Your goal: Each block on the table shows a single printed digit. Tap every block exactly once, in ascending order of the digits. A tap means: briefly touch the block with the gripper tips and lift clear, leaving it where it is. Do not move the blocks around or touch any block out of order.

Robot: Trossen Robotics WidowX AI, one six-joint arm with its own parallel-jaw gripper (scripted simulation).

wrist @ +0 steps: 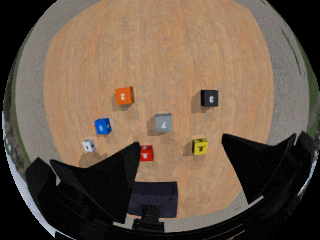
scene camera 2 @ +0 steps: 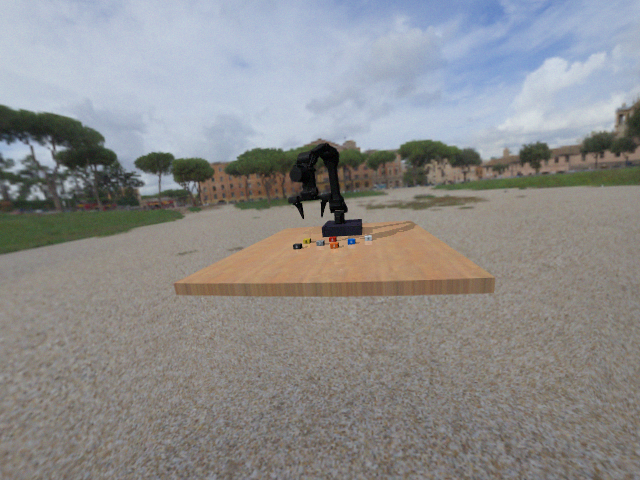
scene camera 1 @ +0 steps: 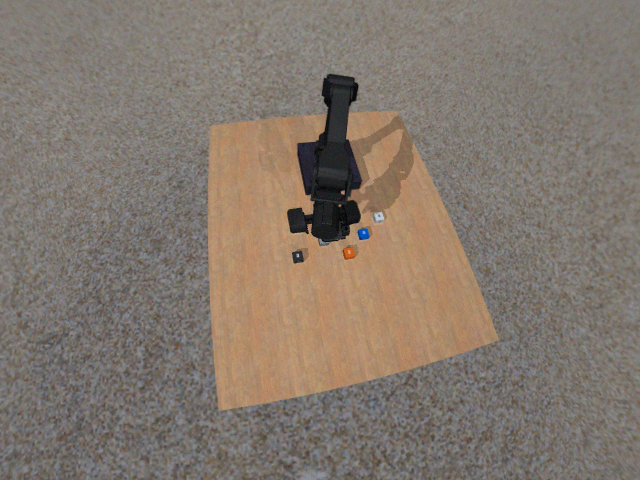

My gripper (scene camera 1: 321,230) is open and holds nothing.
My gripper also shows in the wrist view (wrist: 183,143).
